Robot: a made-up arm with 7 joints.
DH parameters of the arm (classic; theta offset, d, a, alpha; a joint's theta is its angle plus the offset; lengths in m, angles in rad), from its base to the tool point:
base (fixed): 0.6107 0 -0.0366 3.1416
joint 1: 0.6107 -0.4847 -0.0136 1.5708
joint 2: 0 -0.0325 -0.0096 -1.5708
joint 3: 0 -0.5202 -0.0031 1.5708
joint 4: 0 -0.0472 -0.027 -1.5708
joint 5: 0 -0.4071 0.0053 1.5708
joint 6: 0 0.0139 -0.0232 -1.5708
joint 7: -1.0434 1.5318 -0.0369 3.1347
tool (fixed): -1.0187 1.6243 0 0
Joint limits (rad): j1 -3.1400..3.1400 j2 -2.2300..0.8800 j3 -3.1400..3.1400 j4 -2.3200..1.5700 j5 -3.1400..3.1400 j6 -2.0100..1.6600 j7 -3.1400..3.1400
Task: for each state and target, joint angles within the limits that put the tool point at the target. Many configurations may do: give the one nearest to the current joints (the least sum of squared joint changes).
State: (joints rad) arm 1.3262 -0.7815 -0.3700 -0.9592 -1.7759 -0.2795 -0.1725
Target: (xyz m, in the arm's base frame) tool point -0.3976 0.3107 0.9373
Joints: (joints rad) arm 1.3346 0.0555 -0.2798 -1.7576 -1.6721 -0.4698 -0.1252
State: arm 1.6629 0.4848 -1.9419 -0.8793 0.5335 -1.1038 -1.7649
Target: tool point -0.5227 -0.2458 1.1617
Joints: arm 1.8215 0.3345 -1.8324 -0.8435 0.5498 -1.0760 -1.7789
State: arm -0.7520 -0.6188 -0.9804 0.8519 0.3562 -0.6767 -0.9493
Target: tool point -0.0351 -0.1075 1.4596
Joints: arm -0.9391 -0.1104 -0.8625 0.3172 0.2146 -0.9597 -0.8465
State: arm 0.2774 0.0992 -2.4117 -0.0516 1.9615 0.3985 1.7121
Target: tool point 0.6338 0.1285 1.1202
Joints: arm -0.3271 0.4084 -2.8155 -0.8542 2.0503 0.5915 1.7911
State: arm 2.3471 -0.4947 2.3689 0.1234 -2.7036 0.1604 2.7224
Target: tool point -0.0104 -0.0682 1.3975
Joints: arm 2.3852 -0.3967 3.0954 -0.7217 -2.5572 0.4692 2.8583
